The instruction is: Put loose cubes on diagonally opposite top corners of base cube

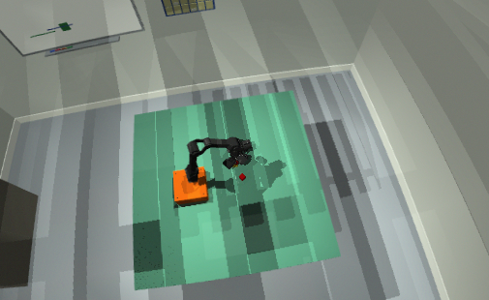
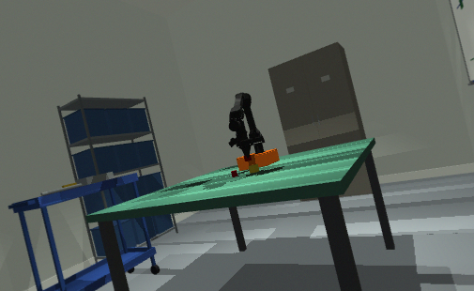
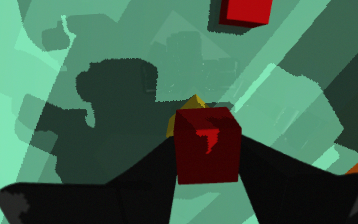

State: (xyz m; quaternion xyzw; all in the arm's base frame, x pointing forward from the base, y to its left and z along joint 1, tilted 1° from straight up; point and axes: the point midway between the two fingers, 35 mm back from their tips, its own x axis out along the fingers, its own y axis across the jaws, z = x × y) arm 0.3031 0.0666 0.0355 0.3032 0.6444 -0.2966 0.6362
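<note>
The yellow cube lies 7 cm below my gripper tip, 2 cm to the left of it and 1 cm behind it.
</note>
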